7 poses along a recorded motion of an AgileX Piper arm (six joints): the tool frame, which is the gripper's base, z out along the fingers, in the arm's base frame.
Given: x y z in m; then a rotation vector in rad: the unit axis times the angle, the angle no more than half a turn.
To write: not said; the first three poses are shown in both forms.
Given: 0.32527, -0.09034, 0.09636, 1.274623, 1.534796, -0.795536
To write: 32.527, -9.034, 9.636, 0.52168, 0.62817, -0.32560, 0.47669
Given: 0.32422, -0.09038, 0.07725, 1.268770, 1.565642, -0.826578
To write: 32.422, -9.038, 7.725, 0.51621, 0.63700, -0.33630, 0.46331
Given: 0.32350, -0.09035, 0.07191, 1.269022, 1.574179, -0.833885
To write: 32.350, -9.035, 7.191, 0.51539, 0.63932, -0.33867, 0.45929
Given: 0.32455, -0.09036, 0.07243, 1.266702, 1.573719, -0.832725
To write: 32.455, -9.036, 7.243, 0.51466, 0.63940, -0.33834, 0.46023
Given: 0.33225, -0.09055, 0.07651, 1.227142, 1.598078, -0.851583
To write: 33.225, -9.055, 7.651, 0.49835, 0.64899, -0.34584, 0.45918
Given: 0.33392, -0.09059, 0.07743, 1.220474, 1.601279, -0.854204
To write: 33.392, -9.059, 7.743, 0.49568, 0.65034, -0.34693, 0.45934
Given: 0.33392, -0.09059, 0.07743, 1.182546, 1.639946, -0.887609
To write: 33.392, -9.059, 7.743, 0.47827, 0.66326, -0.35898, 0.44998
